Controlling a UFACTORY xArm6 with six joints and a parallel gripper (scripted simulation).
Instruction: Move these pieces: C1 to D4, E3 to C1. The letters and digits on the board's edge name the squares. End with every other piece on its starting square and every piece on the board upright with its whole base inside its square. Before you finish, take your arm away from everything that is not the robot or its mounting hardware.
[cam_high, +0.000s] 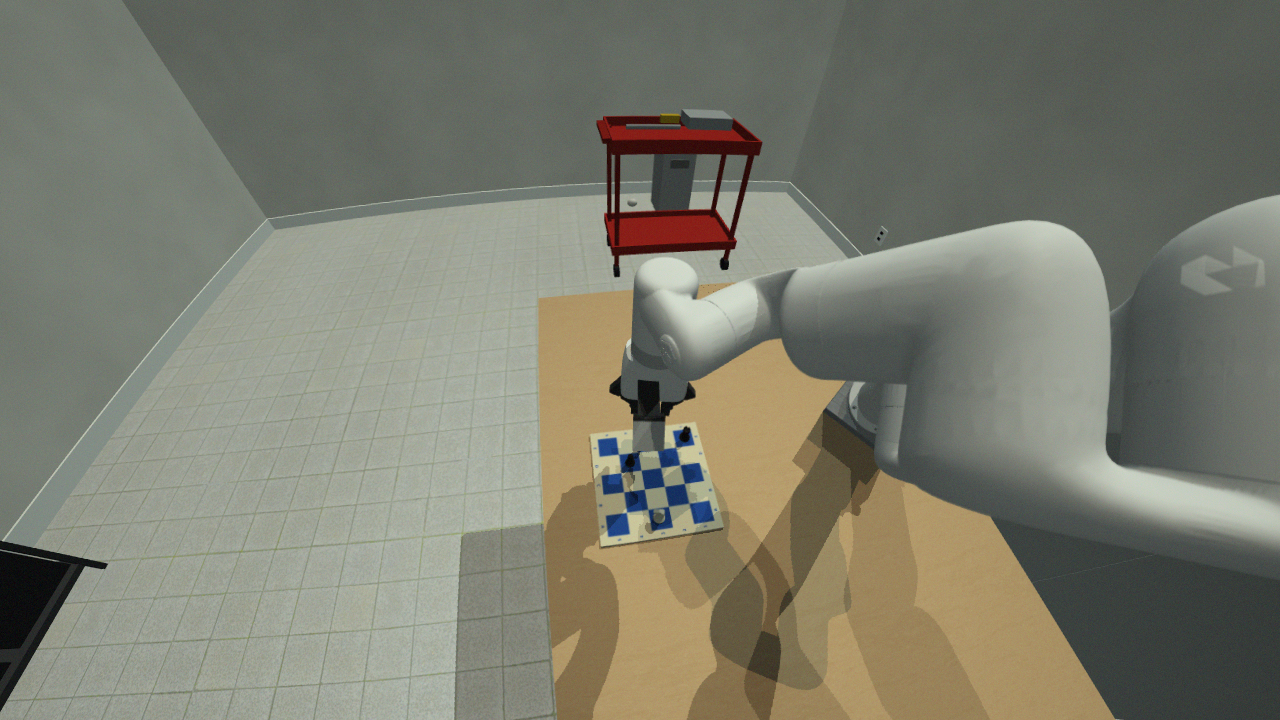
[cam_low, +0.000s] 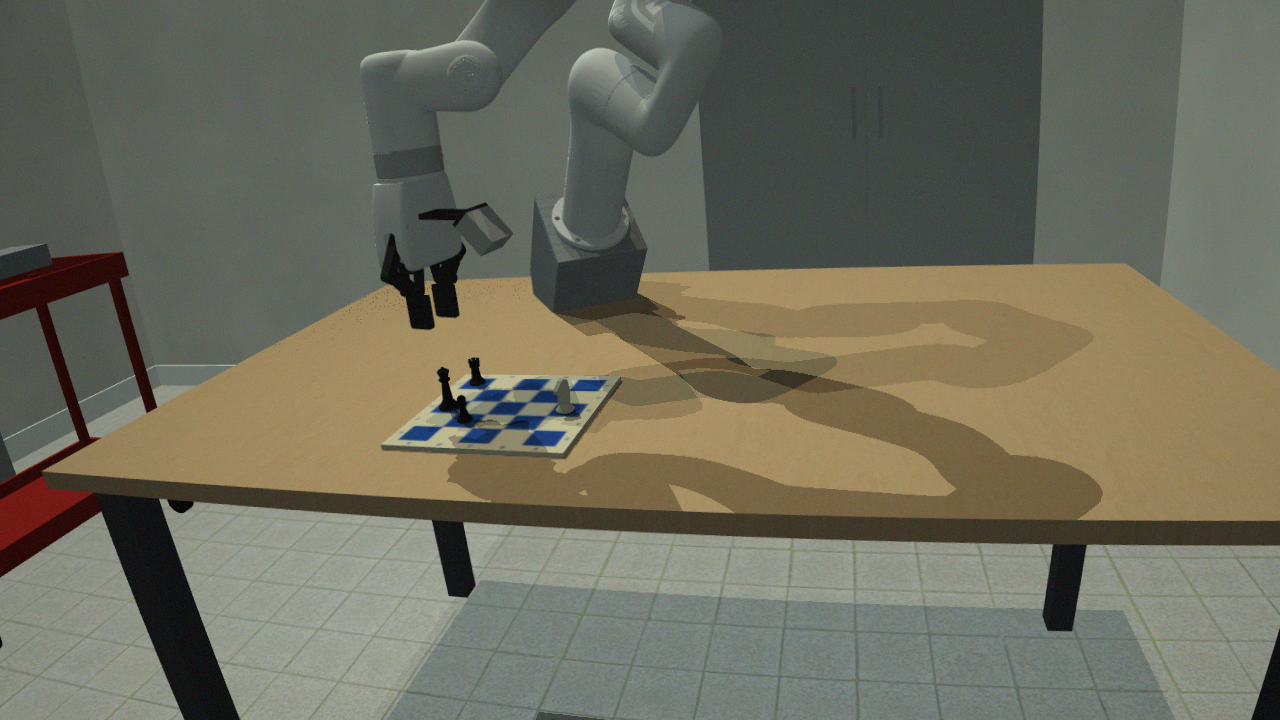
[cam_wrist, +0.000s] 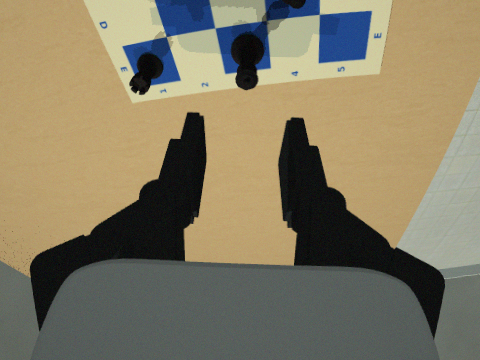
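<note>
Now: hand 100 mm above the black piece. Also, from my hand: white piece 150 mm to the left, 110 mm below, 30 mm behind; blue-and-cream chessboard 130 mm below, 70 mm to the left, 20 mm behind.
</note>
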